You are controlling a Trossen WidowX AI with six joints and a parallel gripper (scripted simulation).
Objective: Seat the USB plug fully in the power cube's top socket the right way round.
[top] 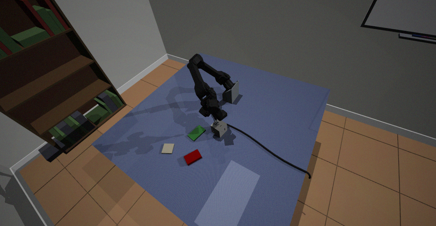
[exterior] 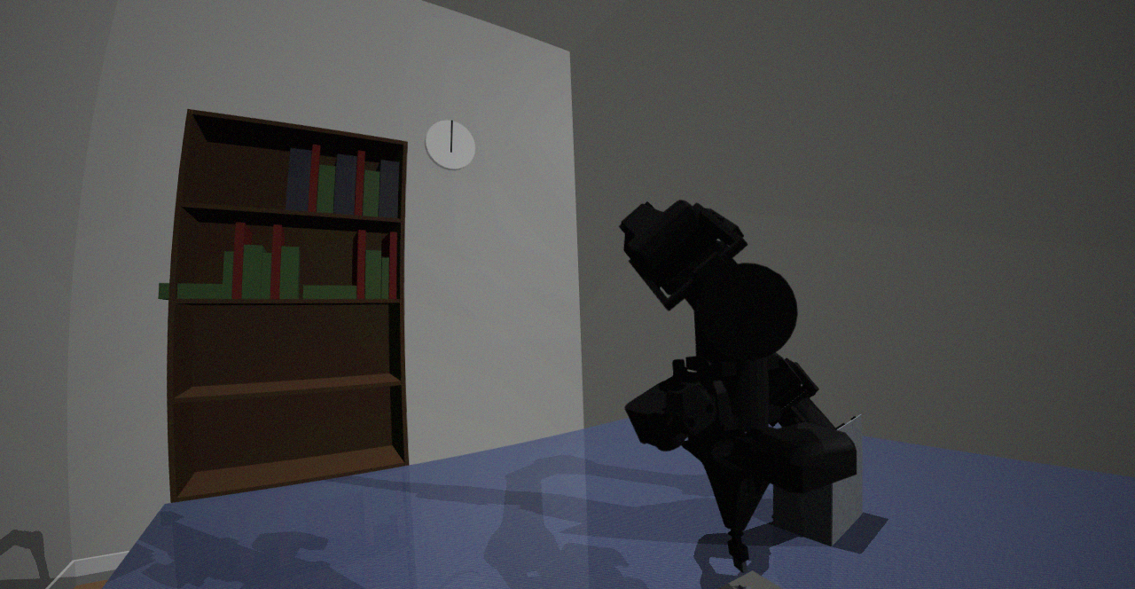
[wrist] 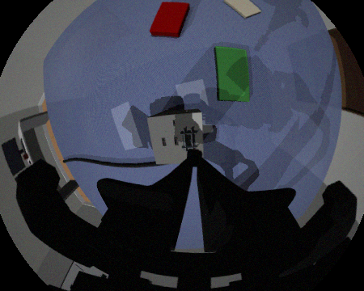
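Right now the usb plug is 2 cm below my gripper tip. Also, from my gripper tip: green card 10 cm ahead, 10 cm to the right, 13 cm below; then beige tile 29 cm ahead, 19 cm to the right, 13 cm below; then red block 25 cm ahead, 1 cm to the right, 12 cm below.
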